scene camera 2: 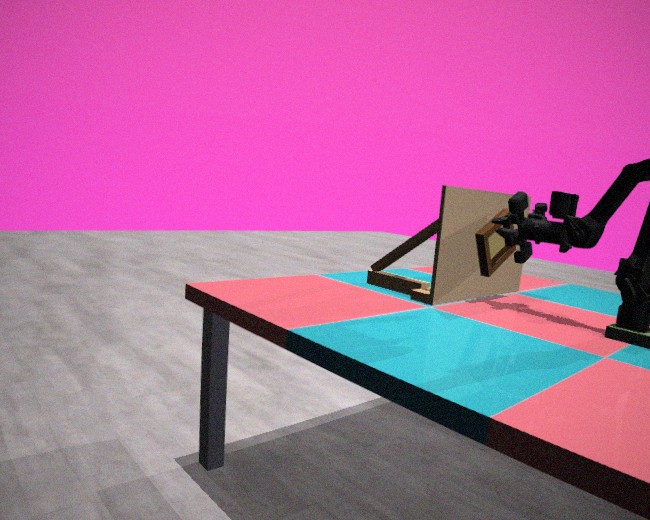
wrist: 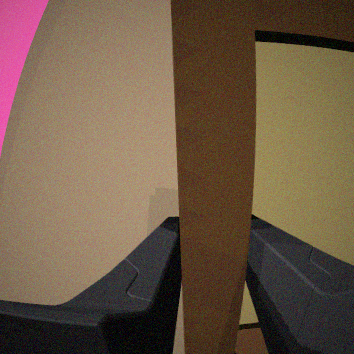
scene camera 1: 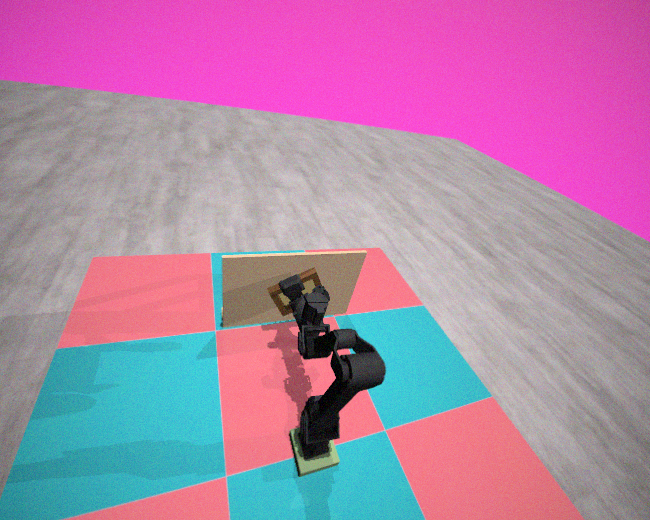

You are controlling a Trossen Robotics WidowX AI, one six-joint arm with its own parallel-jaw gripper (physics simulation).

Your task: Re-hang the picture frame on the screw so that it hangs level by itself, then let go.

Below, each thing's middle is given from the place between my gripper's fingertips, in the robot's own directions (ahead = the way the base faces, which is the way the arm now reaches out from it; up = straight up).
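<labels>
There is a brown picture frame (scene camera 2: 493, 249), and it is 30 mm to the right of my hand and 50 mm below it. The tan wall board (scene camera 2: 456, 276) is here too, 20 mm ahead of my hand, 20 mm to the right of it and 60 mm below it.
</labels>
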